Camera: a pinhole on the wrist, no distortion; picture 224 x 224 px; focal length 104.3 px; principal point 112.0 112.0 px. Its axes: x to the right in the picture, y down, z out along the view. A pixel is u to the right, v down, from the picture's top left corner.
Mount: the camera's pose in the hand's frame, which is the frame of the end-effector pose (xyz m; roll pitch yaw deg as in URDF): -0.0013 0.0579 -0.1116 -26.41 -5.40 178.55
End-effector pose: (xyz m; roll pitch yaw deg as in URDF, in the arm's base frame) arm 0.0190 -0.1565 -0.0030 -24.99 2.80 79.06
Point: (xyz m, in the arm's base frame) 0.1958 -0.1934 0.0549
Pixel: 115.5 212.8
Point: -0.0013 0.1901 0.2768
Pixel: 44.5 85.8
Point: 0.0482 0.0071 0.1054
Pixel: 53.0 106.6
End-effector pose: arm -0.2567 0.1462 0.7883 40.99 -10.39 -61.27
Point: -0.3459 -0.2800 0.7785
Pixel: 28.2 153.9
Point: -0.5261 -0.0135 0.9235
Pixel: 111.6 111.9
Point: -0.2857 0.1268 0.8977
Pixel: 109.9 68.0
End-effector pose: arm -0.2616 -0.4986 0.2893 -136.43 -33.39 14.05
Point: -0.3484 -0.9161 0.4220
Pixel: behind the camera
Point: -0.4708 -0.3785 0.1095
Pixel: 209.0 121.0
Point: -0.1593 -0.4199 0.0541
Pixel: 137.3 22.5
